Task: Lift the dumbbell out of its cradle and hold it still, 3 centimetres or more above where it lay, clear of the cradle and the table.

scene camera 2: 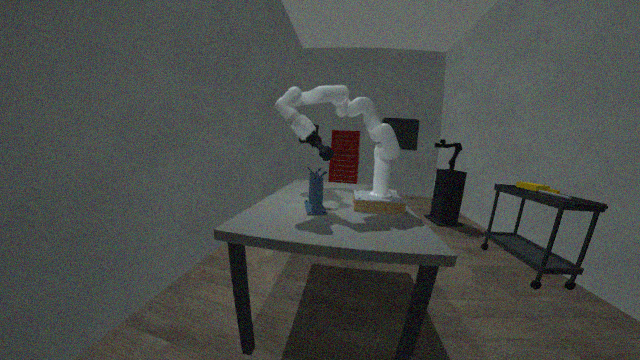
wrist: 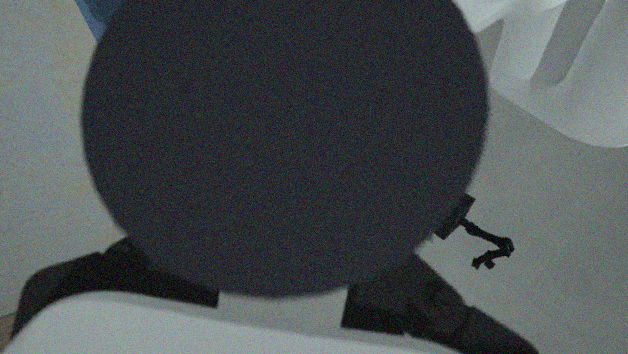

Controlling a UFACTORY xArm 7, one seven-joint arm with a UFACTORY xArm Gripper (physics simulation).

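Seen in the pictures: gripper, fingertip midpoint: (scene camera 2: 318, 144); arm's base, origin of the base link: (scene camera 2: 380, 195).
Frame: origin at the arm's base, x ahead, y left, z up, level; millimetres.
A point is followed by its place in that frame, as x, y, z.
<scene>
The dark dumbbell (scene camera 2: 326, 152) @[337, 186, 242] (wrist: 285, 140) is held in the air above the blue cradle (scene camera 2: 316, 187) @[376, 201, 71]. One of its round heads fills most of the wrist view and hides the handle and the fingertips. My gripper (scene camera 2: 318, 144) @[383, 80, 281] is shut on the dumbbell and tilts down to the right in the scene view. A gap shows between the dumbbell and the cradle's forked top. The cradle stands upright on the table (scene camera 2: 270, 225) @[552, 379, -66], and a blue corner of it shows at the wrist view's top left.
The white arm's base stands on a wooden block (scene camera 2: 380, 205) @[33, 136, -23] right of the cradle. A red panel (scene camera 2: 344, 156) is behind the table. A black pedestal (scene camera 2: 447, 197) with a small dark arm and a cart (scene camera 2: 550, 237) with yellow items stand farther right.
</scene>
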